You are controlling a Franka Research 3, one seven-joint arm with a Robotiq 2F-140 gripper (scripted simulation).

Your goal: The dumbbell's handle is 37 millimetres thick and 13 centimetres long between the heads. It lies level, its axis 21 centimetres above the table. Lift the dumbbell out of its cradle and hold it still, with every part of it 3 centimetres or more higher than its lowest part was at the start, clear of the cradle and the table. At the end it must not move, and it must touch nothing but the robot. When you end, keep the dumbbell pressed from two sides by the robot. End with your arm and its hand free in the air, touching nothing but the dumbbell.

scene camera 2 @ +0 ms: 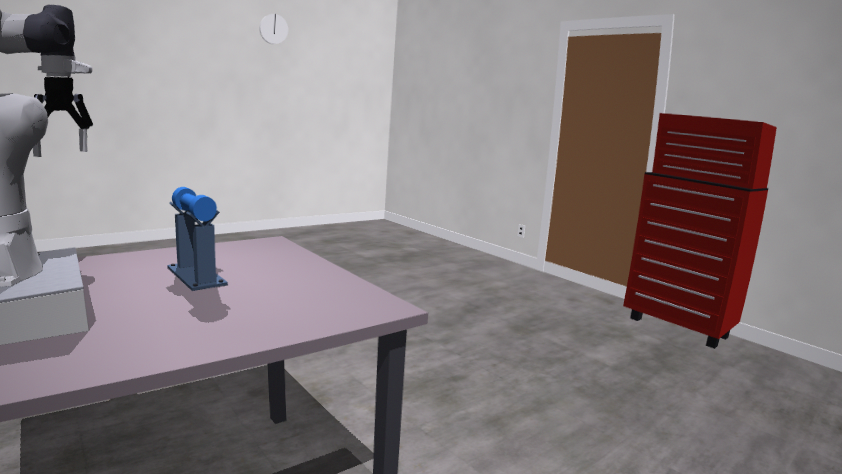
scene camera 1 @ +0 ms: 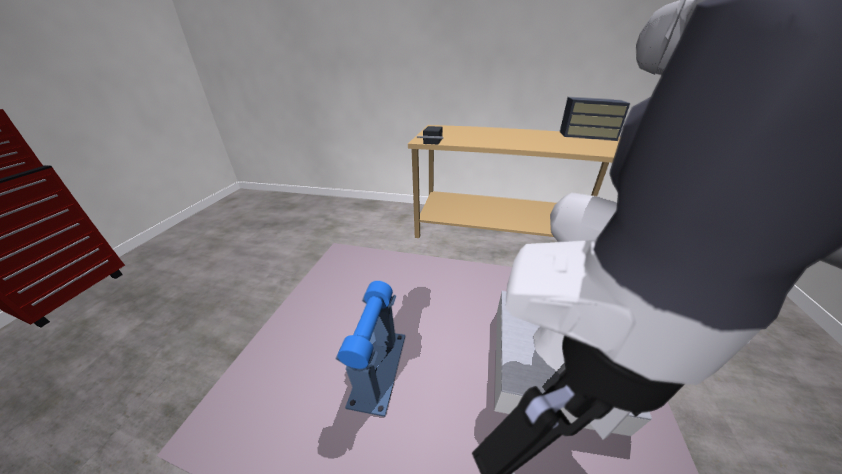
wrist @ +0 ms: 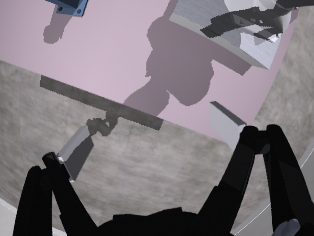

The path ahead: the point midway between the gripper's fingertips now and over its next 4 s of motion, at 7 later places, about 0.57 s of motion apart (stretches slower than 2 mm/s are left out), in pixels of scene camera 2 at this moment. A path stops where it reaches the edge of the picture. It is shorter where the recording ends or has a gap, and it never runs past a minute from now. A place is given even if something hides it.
The gripper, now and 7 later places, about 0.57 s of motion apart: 61,153; 136,157; 190,170; 189,193; 192,206; 192,211; 193,214; 192,208
